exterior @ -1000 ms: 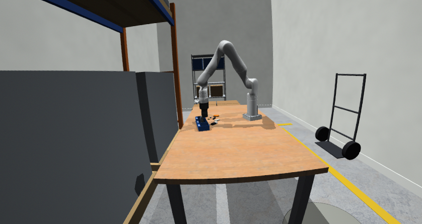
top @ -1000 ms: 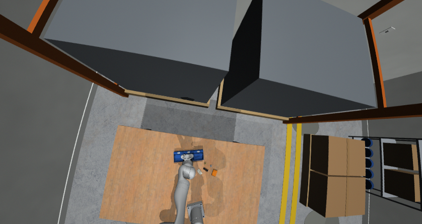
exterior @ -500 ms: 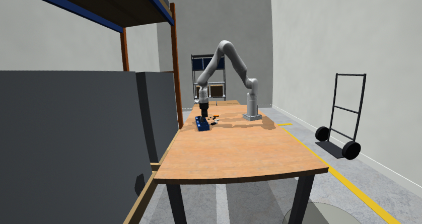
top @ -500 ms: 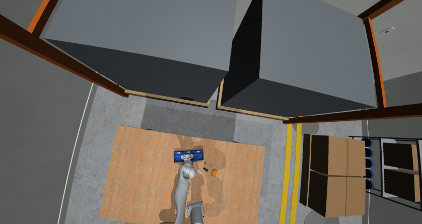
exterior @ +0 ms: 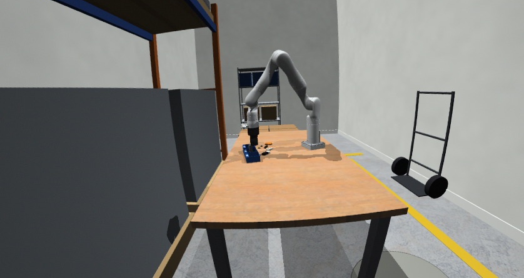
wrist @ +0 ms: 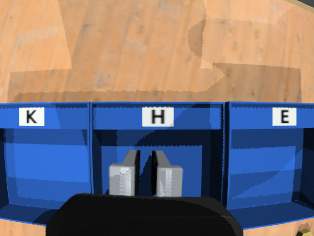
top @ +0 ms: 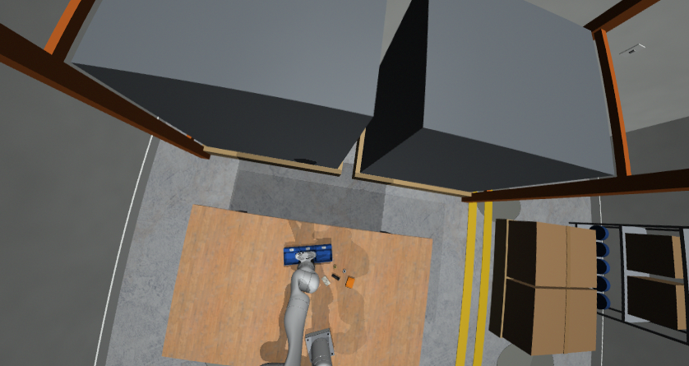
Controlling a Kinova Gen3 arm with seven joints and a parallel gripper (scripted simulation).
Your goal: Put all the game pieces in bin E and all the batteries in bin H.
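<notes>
Now: the blue three-part bin 10 mm to the right of my hand and 10 mm below it. The rest, counted from my hand: brass nut (160 mm to the right, 60 mm behind, 30 mm below); then white domino (140 mm behind, 120 mm to the right, 30 mm below); then dark cylindrical battery (170 mm to the right, 110 mm behind, 30 mm below).
</notes>
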